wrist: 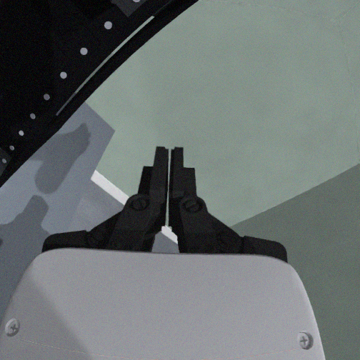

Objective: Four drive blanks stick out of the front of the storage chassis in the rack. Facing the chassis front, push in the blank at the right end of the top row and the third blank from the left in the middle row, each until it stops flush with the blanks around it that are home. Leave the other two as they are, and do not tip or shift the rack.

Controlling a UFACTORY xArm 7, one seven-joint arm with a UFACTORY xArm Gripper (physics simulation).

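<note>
The gripper [169, 148] is shut and empty, with its two dark fingertips side by side near the middle of the view. The black rack [69, 102] runs diagonally across the upper left, to the left of and above the fingers, with a line of round pale holes along its upright. The fingertips stand apart from it, in front of the pale green wall. A small dark grey part of the rack's contents [126, 7] shows at the top edge; I cannot tell what it is. The drive blanks do not show in this view.
A grey-blue table top [65, 175] lies at the left below the rack, with dark shadows on it. The pale green wall [240, 85] fills the upper right, with a darker wall [325, 240] at the lower right. A white skirting strip [107, 186] runs beside the table edge.
</note>
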